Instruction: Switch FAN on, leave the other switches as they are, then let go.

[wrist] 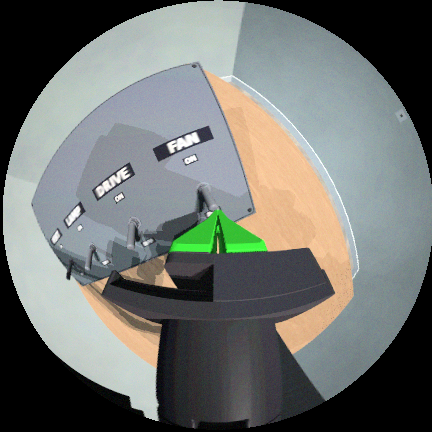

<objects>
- my gripper: 217, 214
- grey switch panel: 141, 156
</objects>
